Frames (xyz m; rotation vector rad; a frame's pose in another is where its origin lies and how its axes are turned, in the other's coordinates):
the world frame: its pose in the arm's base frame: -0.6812 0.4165 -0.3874 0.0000 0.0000 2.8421
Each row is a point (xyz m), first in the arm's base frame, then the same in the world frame.
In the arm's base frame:
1: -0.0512 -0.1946 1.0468
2: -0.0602 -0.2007 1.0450
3: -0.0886 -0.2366 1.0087
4: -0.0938 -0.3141 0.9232
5: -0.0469 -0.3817 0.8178
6: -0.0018 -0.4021 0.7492
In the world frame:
1: -0.7823 0.3980 1.4342
2: -0.7755 0.4065 1.4324
3: -0.7589 0.4492 1.3961
4: -0.7768 0.5248 1.3106
5: -0.8416 0.5755 1.2052
6: -0.8907 0.5817 1.1366

